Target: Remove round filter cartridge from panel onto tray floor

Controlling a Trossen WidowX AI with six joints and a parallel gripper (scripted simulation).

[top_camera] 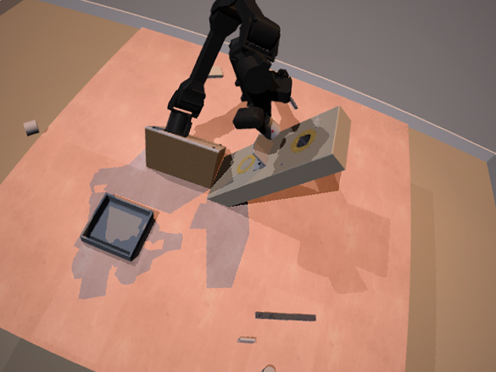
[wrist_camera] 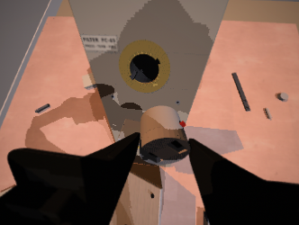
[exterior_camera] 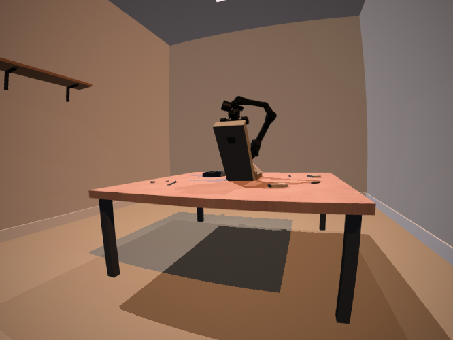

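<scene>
Right now my gripper tip is 320 mm past the dark-rimmed tray, 310 mm above it and 210 mm to the left of it. Also, from my gripper tip: small pin 430 mm to the right, 310 mm below, 90 mm ahead; then round filter cartridge right at my gripper tip.
</scene>
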